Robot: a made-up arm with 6 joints.
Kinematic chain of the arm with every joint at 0, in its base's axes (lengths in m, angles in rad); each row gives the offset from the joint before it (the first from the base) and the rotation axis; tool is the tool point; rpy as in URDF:
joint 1: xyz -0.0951 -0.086 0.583 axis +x
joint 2: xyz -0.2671 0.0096 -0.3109 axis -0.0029 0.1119 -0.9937
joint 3: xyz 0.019 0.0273 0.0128 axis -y
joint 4: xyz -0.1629 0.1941 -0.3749 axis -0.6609 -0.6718 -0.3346
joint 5: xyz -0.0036 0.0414 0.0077 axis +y
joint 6: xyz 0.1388 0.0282 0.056 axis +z
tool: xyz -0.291 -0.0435 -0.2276 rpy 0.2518 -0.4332 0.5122
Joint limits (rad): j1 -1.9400..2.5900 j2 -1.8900..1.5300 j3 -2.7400..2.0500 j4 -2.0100..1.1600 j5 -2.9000..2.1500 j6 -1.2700..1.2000
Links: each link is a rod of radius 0.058 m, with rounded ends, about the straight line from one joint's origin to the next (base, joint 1, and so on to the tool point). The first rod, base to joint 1, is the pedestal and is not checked.
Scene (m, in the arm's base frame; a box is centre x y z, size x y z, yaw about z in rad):
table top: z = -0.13
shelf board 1: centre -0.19 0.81 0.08 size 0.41 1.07 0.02 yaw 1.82
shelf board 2: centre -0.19 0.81 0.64 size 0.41 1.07 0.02 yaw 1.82
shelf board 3: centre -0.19 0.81 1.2 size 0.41 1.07 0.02 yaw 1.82
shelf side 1: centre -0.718 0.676 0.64 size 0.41 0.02 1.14 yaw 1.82
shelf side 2: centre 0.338 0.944 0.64 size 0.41 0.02 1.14 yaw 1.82
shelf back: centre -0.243 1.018 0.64 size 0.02 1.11 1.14 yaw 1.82
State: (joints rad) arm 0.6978 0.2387 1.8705 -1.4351 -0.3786 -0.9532
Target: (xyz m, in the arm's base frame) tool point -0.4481 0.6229 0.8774
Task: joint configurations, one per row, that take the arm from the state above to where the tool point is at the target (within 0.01 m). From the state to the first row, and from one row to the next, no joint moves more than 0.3 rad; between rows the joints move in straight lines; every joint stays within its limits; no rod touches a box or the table.
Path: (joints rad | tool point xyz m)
1: 0.8923 0.4270 1.9303 -1.1379 -0.3729 -0.8687 | 0.1682 0.5083 0.4769
2: 1.0867 0.6152 1.9902 -0.8407 -0.3671 -0.7842 | 0.2946 0.4115 0.4779
3: 1.2812 0.8035 2.0500 -0.5435 -0.3614 -0.6997 | 0.3577 0.3055 0.4117
4: 1.3098 0.5483 2.0500 -0.6513 -0.1224 -0.7933 | 0.3159 0.4003 0.6145
5: 1.3385 0.2931 2.0500 -0.7591 0.1165 -0.8870 | 0.2097 0.4667 0.7926
6: 1.3671 0.0379 2.0500 -0.8669 0.3554 -0.9806 | 0.0602 0.5050 0.9248
7: 1.3957 -0.2172 2.0500 -0.9746 0.5944 -1.0743 | -0.1084 0.5202 1.0007
8: 1.4244 -0.4724 2.0500 -1.0824 0.8333 -1.1679 | -0.2735 0.5196 1.0202
9: 1.3616 -0.4908 1.9730 -1.1394 0.5785 -1.1883 | -0.2988 0.5608 0.9995
10: 1.2989 -0.5091 1.8959 -1.1964 0.3237 -1.2088 | -0.3315 0.5932 0.9747
11: 1.2362 -0.5274 1.8189 -1.2534 0.0688 -1.2292 | -0.3693 0.6150 0.9457
12: 1.1734 -0.5457 1.7419 -1.3104 -0.1860 -1.2496 | -0.4093 0.6252 0.9129
13: 1.1107 -0.5640 1.6648 -1.3674 -0.4408 -1.2700 | -0.4481 0.6229 0.8774

